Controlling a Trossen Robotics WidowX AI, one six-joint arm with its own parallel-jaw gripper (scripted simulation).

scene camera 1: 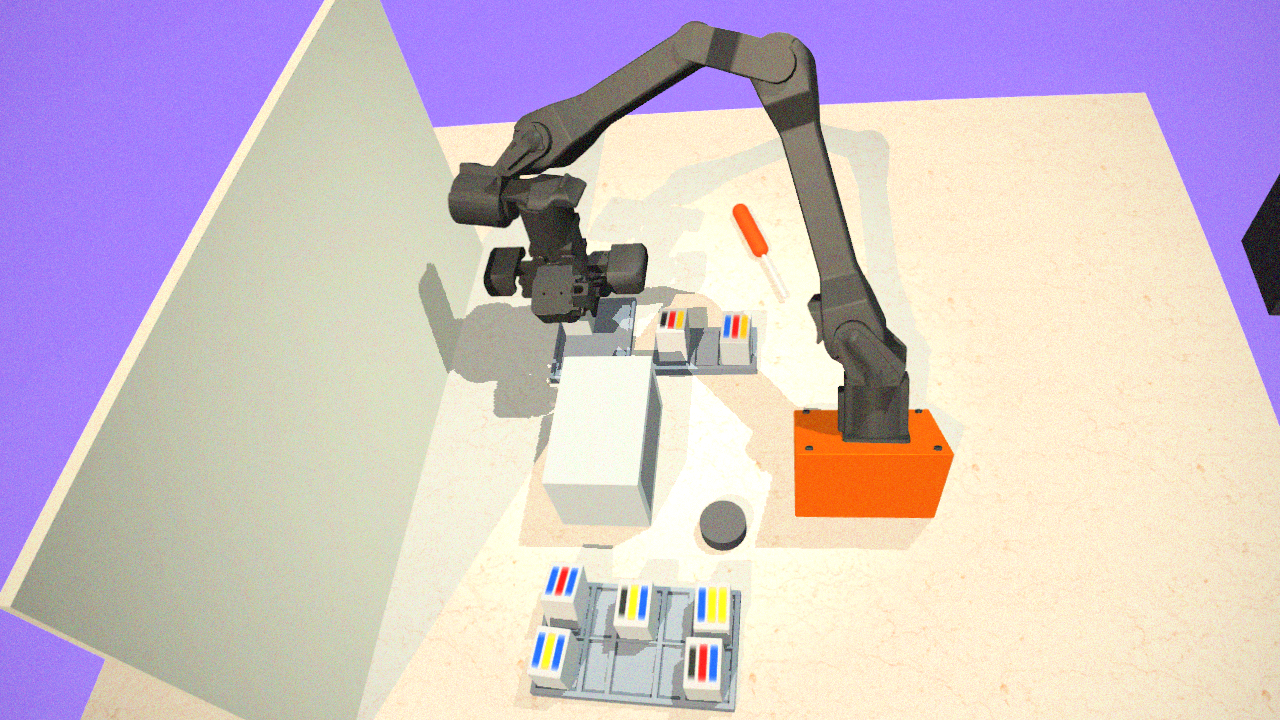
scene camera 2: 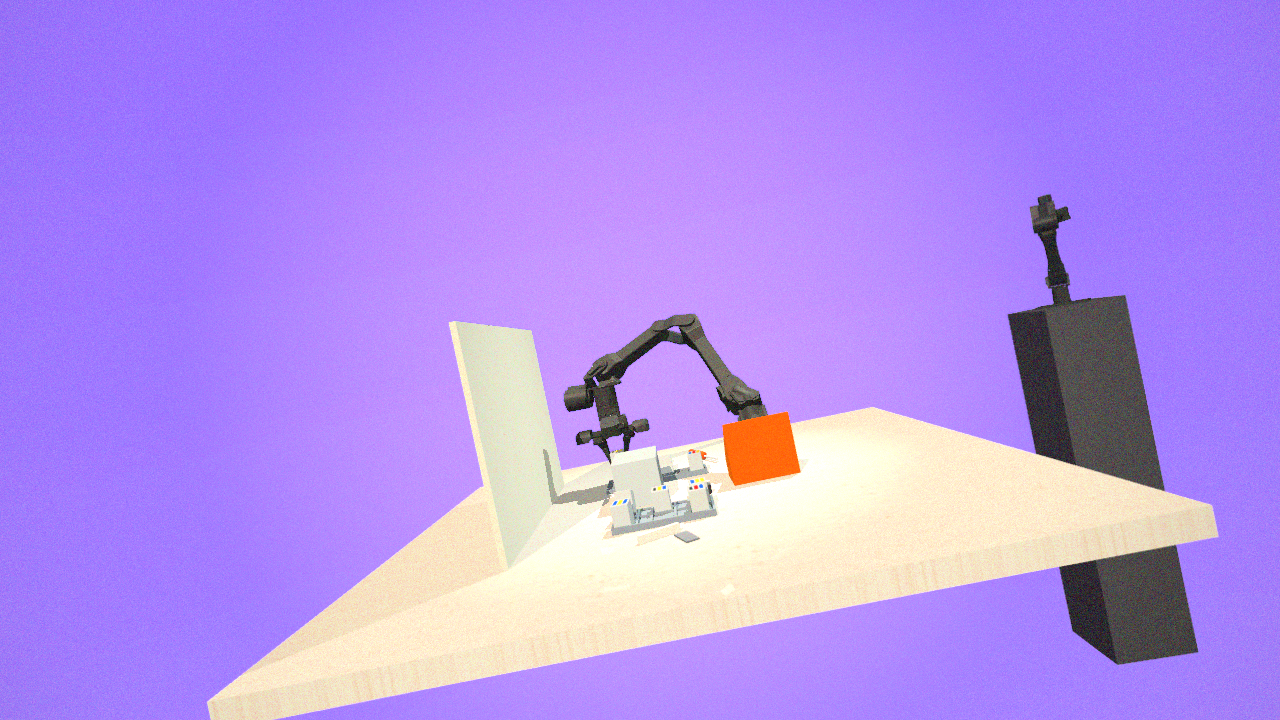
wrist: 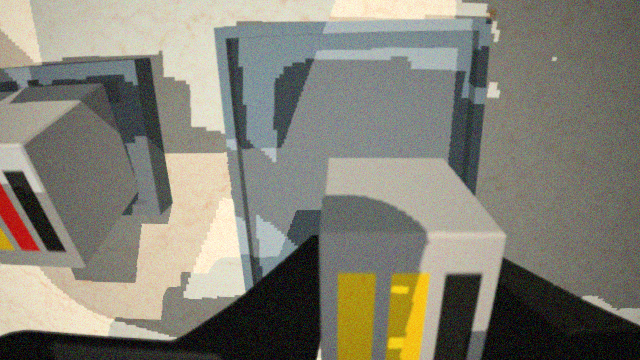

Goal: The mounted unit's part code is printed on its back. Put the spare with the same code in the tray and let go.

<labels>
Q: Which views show the gripper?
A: Scene camera 1, scene camera 2 and the wrist view: all of them.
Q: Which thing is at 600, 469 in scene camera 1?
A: A mounted unit.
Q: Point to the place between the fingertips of the gripper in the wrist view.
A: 385, 250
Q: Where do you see a tray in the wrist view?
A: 293, 95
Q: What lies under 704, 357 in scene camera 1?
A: A rack.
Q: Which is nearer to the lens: the dark disc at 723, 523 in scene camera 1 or the orange-handled screwdriver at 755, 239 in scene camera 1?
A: The dark disc.
</labels>
